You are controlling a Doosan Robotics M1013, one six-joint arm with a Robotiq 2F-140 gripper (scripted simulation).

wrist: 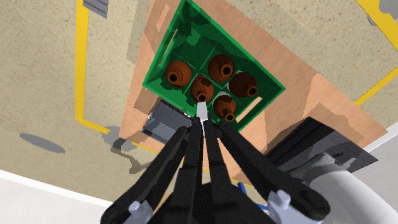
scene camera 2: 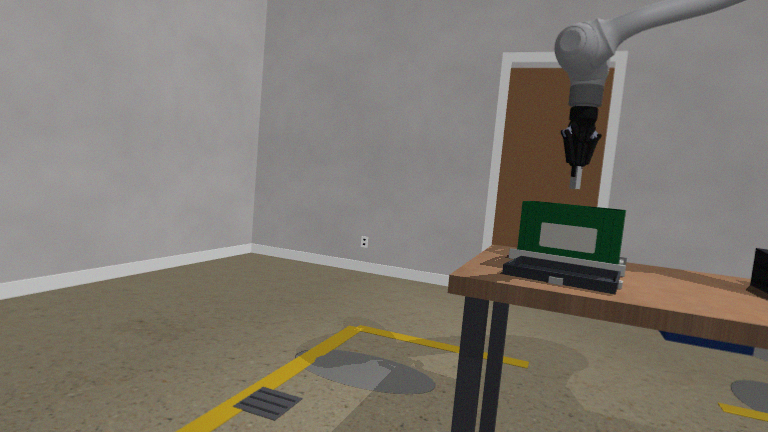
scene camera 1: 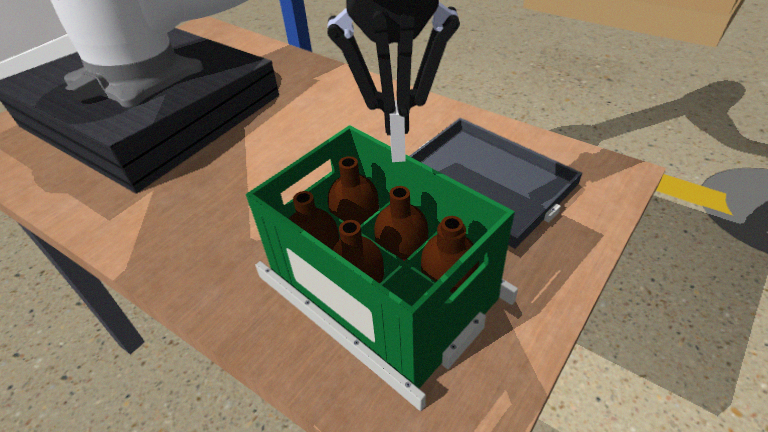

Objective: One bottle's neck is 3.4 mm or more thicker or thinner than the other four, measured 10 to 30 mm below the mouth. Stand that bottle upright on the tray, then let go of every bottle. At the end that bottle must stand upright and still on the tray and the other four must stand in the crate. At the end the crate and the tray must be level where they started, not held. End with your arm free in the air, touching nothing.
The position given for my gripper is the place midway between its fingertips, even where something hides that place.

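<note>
You'd see my gripper (scene camera 1: 398, 154) here, and it's the same gripper (wrist: 202, 108) and the same gripper (scene camera 2: 574, 188). There's a crate (scene camera 1: 412, 339), and I can see that crate (scene camera 2: 575, 231) as well. I'm also seeing a bottle (scene camera 1: 352, 196), another bottle (scene camera 1: 401, 228) and yet another bottle (scene camera 1: 321, 225). Plus there's a grey tray (scene camera 1: 517, 177), which is also the tray (wrist: 165, 120) and the tray (scene camera 2: 603, 280).
</note>
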